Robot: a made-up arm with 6 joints. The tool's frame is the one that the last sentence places.
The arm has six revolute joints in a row. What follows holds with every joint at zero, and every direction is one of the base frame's.
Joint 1 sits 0.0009 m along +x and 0.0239 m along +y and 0.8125 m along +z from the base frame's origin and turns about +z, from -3.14 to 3.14 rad.
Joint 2 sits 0.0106 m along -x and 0.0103 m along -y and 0.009 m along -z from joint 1 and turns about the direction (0, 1, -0.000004), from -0.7 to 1.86 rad.
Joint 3 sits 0.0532 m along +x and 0.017 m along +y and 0.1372 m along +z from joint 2 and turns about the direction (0, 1, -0.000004), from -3.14 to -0.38 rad.
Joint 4 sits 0.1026 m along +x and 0.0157 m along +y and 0.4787 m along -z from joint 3 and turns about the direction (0, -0.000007, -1), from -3.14 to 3.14 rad.
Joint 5 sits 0.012 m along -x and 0.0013 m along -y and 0.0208 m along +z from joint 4 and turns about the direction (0, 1, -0.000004), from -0.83 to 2.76 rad.
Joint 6 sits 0.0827 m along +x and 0.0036 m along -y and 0.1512 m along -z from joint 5 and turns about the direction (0, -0.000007, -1), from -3.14 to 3.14 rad.
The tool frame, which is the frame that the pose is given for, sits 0.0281 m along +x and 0.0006 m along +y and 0.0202 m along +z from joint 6; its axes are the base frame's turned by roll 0.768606, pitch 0.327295 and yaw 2.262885 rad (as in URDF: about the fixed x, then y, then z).
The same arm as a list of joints. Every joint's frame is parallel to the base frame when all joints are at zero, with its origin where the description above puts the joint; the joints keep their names.
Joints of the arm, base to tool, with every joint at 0 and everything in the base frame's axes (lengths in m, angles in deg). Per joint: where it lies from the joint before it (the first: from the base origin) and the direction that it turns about. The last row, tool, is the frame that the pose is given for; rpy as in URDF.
joint 1: xyz 0.0009 0.0239 0.8125 axis 0 0 1
joint 2: xyz -0.0106 -0.0103 -0.009 axis 0 1 0
joint 3: xyz 0.0532 0.017 0.1372 axis 0 1 0
joint 4: xyz 0.1026 0.0157 -0.4787 axis 0 0 -1
joint 5: xyz -0.012 -0.0013 0.0208 axis 0 1 0
joint 6: xyz 0.0827 -0.0036 -0.1512 axis 0 0 -1
tool: xyz 0.0281 0.0006 0.0202 rpy 44.04 18.75 129.65
Joint limits (deg, base to tool): -179.91..179.91 -40.11..106.57 -179.91..-21.77 -179.91..179.91 -47.56..158.14 -179.91..179.91

